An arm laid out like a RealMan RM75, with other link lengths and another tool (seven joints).
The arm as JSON. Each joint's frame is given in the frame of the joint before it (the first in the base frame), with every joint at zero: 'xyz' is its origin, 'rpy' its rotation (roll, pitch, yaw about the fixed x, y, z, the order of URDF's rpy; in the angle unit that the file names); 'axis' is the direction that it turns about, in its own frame. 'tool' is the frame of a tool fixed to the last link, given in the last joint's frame.
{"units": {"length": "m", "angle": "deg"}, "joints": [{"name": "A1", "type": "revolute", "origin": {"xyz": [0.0, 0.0, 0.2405], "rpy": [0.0, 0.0, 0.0]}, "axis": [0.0, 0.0, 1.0]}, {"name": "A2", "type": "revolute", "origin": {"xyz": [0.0, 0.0, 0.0], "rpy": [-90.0, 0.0, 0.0]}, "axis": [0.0, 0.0, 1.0]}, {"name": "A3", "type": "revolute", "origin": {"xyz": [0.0, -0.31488, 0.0], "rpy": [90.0, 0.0, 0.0]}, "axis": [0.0, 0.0, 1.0]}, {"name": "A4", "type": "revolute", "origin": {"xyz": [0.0, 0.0, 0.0], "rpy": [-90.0, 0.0, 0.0]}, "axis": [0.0, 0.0, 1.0]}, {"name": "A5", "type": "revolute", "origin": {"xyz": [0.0, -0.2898, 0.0], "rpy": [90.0, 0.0, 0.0]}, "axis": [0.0, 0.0, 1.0]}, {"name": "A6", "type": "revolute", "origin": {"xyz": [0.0, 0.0, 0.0], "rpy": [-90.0, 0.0, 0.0]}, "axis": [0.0, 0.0, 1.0]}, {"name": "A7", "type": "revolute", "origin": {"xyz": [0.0, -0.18, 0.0], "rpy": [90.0, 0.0, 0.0]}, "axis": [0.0, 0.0, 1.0]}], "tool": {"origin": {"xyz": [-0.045, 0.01, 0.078], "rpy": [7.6, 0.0, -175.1]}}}
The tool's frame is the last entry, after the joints.
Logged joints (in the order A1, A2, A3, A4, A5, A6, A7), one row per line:
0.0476, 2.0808, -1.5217, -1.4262, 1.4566, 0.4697, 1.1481
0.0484, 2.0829, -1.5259, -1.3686, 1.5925, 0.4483, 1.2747
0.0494, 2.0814, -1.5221, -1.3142, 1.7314, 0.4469, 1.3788
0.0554, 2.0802, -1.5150, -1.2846, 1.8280, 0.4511, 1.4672
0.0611, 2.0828, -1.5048, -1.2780, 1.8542, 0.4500, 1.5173
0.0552, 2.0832, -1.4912, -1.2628, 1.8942, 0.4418, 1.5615
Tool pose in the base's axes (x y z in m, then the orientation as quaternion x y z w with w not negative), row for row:
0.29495, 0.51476, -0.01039, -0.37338, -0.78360, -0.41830, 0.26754
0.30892, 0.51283, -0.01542, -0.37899, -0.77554, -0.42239, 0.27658
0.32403, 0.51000, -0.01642, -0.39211, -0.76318, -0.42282, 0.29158
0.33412, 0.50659, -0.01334, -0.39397, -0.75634, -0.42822, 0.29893
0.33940, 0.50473, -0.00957, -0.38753, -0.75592, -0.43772, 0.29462
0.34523, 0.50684, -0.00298, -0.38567, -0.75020, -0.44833, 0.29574
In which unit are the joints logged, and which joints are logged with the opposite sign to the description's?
The joints are logged in radians. Opposite sign: A1, A7.
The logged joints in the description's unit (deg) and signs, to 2 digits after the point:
-2.73, 119.22, -87.19, -81.72, 83.46, 26.91, -65.78
-2.77, 119.34, -87.43, -78.42, 91.24, 25.69, -73.03
-2.83, 119.26, -87.21, -75.30, 99.20, 25.61, -79.00
-3.17, 119.19, -86.80, -73.60, 104.74, 25.85, -84.06
-3.50, 119.34, -86.22, -73.22, 106.24, 25.78, -86.93
-3.16, 119.36, -85.44, -72.35, 108.53, 25.31, -89.47

